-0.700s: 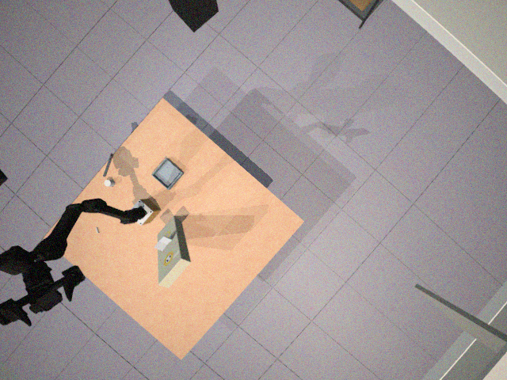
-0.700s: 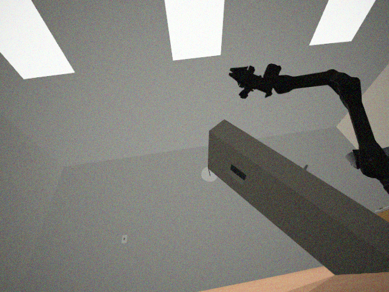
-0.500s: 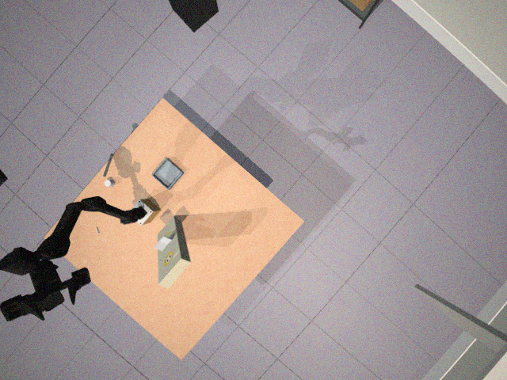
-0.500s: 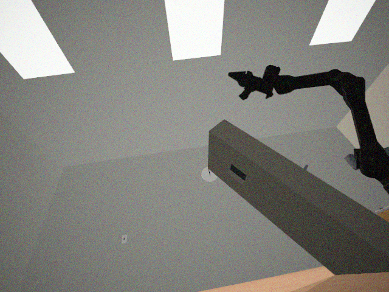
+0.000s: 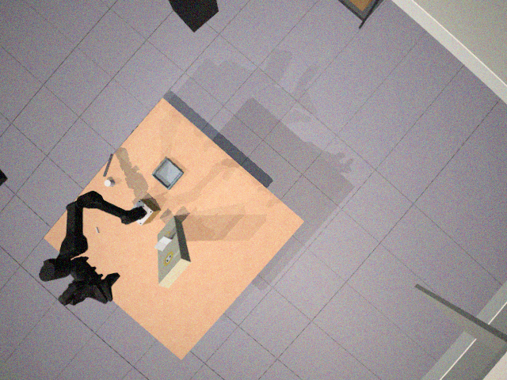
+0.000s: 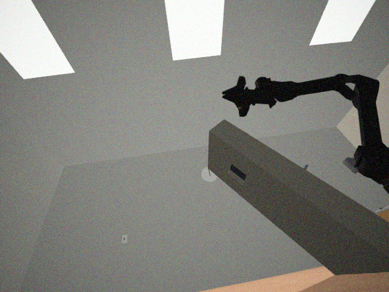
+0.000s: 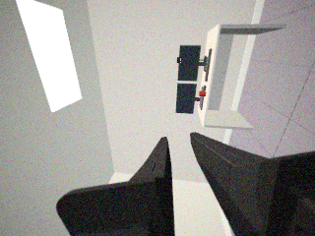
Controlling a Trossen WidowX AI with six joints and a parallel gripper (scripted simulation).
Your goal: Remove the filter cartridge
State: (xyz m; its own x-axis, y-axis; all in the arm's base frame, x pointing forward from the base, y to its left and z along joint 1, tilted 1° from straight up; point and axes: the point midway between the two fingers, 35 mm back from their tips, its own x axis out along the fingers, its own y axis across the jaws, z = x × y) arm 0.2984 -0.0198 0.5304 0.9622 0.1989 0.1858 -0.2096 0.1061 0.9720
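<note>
Right now my gripper tip is 380 mm above the round filter cartridge, 50 mm to the right of it and 30 mm short of it. Round my gripper tip: light blue square tray: 630 mm below, 430 mm behind, 270 mm to the left.
</note>
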